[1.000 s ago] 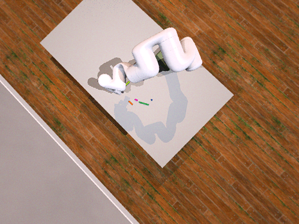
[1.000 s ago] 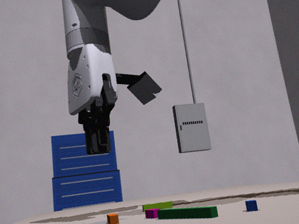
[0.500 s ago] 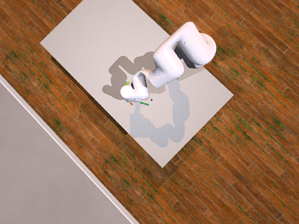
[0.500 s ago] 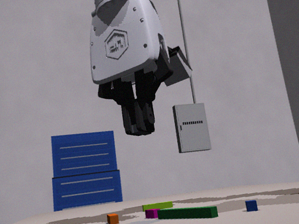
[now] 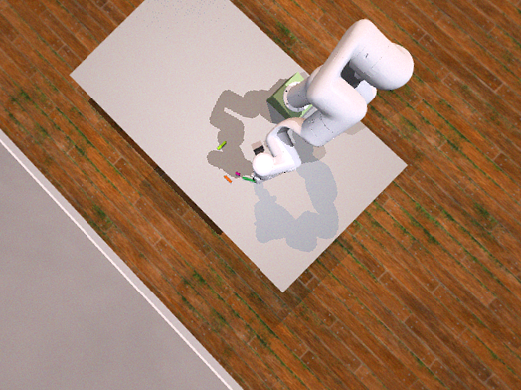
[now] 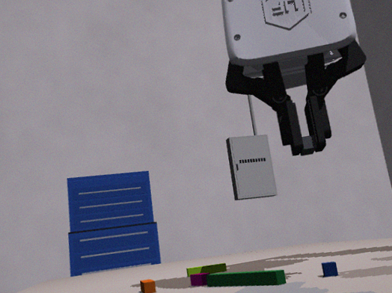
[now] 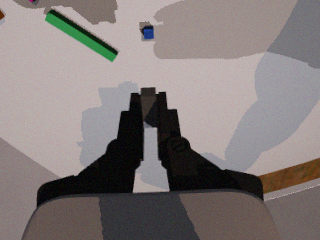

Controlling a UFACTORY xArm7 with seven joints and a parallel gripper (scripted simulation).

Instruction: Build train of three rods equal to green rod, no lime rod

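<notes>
Now: the blue rod 110 mm below my hand, 20 mm to the right of it and 10 mm behind it. From my hand the other things lie so: magenta rod (110 mm below, 100 mm to the right, 90 mm ahead); grey rod (20 mm below); green rod (110 mm below, 60 mm ahead, 40 mm to the right).
</notes>
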